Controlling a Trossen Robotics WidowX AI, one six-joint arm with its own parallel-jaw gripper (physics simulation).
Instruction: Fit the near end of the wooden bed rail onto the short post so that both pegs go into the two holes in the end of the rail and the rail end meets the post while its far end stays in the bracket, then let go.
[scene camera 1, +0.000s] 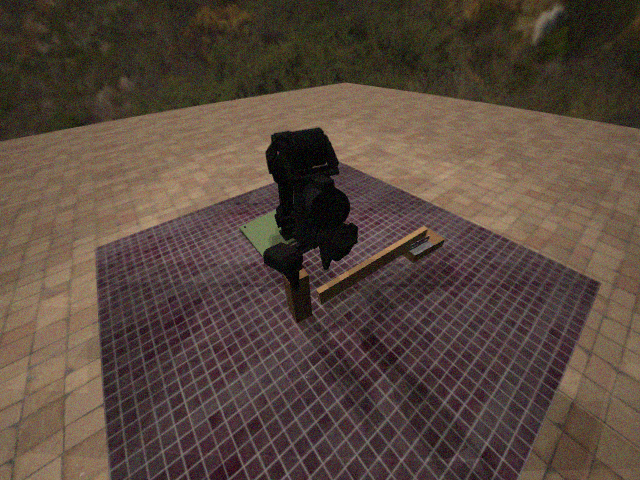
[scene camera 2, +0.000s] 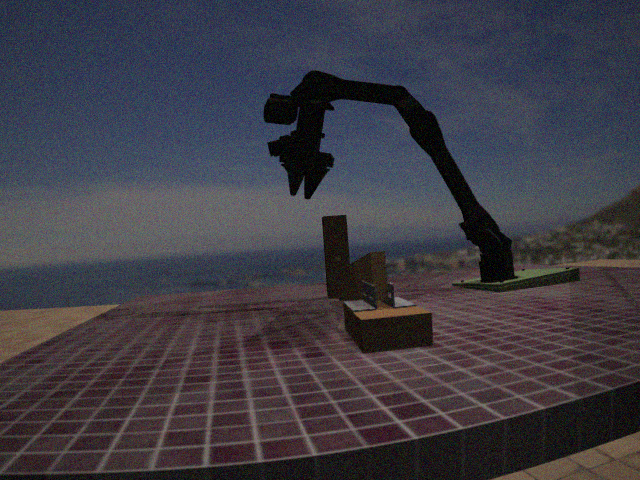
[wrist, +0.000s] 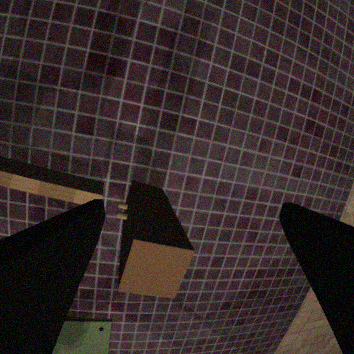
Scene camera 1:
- gripper
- wooden bed rail
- short post
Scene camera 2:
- gripper
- wooden bed rail
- short post
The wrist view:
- gripper
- wooden bed rail
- short post
